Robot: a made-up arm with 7 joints. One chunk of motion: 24 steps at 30 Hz.
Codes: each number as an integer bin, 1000 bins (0 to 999) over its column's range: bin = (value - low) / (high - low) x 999, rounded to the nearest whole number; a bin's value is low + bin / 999 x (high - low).
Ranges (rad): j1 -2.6..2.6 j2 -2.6..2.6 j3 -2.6..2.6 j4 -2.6..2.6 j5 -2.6..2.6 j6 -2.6..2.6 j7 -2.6..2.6
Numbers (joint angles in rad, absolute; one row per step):
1: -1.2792 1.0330 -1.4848 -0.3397 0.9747 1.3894 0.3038
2: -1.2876 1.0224 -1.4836 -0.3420 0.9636 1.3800 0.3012
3: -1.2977 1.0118 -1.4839 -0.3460 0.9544 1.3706 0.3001
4: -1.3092 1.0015 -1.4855 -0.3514 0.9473 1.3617 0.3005
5: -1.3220 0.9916 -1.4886 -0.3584 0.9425 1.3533 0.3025
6: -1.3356 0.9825 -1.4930 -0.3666 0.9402 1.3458 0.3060
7: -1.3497 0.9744 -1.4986 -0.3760 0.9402 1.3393 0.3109
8: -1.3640 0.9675 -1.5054 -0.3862 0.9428 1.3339 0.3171
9: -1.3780 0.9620 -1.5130 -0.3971 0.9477 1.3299 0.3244
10: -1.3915 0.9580 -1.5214 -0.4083 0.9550 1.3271 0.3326
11: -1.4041 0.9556 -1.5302 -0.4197 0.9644 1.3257 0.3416
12: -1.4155 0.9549 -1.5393 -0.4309 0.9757 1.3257 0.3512
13: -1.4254 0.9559 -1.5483 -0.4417 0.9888 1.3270 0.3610
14: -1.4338 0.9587 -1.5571 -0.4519 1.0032 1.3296 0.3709
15: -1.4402 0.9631 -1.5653 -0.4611 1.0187 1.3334 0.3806
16: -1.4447 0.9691 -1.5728 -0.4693 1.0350 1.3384 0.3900
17: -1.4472 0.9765 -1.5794 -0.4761 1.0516 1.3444 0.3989
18: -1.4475 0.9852 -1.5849 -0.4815 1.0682 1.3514 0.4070
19: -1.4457 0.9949 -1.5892 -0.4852 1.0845 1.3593 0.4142
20: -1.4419 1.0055 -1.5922 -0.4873 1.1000 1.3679 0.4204
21: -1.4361 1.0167 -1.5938 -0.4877 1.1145 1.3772 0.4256
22: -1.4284 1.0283 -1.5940 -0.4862 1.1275 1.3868 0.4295
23: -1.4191 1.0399 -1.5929 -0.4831 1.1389 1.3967 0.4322
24: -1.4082 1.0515 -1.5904 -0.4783 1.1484 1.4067 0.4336
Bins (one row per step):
1: 254 698 214 434 687 766 558
2: 252 696 214 434 685 765 557
3: 250 694 214 433 683 763 557
4: 248 692 214 432 681 761 557
5: 246 690 214 431 681 759 558
6: 243 688 213 429 680 758 558
7: 240 687 212 427 680 757 559
8: 237 685 210 425 681 756 560
9: 235 684 209 423 682 755 562
10: 232 684 207 421 683 754 563
11: 230 683 206 419 685 754 565
12: 228 683 204 417 687 754 567
13: 226 683 202 415 689 754 569
14: 224 684 200 413 692 755 571
15: 223 685 199 411 695 756 573
16: 222 686 197 409 698 757 574
17: 221 687 196 408 702 758 576
18: 221 689 195 407 705 759 578
19: 222 691 194 406 708 761 579
20: 222 693 194 406 711 762 580
21: 224 695 193 406 714 764 581
22: 225 697 193 406 716 766 582
23: 227 699 193 407 718 768 583
24: 229 702 194 408 720 770 583

